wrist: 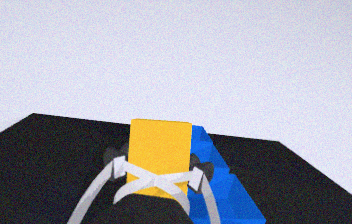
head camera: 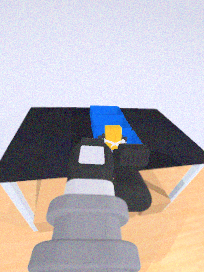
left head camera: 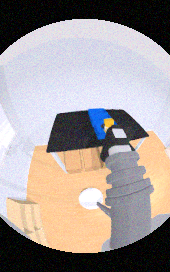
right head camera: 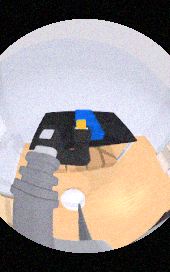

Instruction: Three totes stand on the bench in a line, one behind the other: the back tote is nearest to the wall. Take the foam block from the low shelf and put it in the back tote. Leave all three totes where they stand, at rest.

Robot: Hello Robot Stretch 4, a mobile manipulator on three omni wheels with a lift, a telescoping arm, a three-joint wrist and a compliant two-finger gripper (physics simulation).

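My gripper is shut on the yellow foam block, which stands up between the fingertips. In the head view the block overlaps the blue row of totes; in the wrist view it hides the row's left side. The back tote is at the wall end of the row. The middle tote follows, and the front tote is nearest the robot, partly hidden by the gripper and wrist. Their insides are mostly hidden. The block's height above them is hard to tell.
The black bench carries the totes, with a pale wall behind. My arm reaches over its front edge. Brown boxes lie below the bench. A white round object is low in front.
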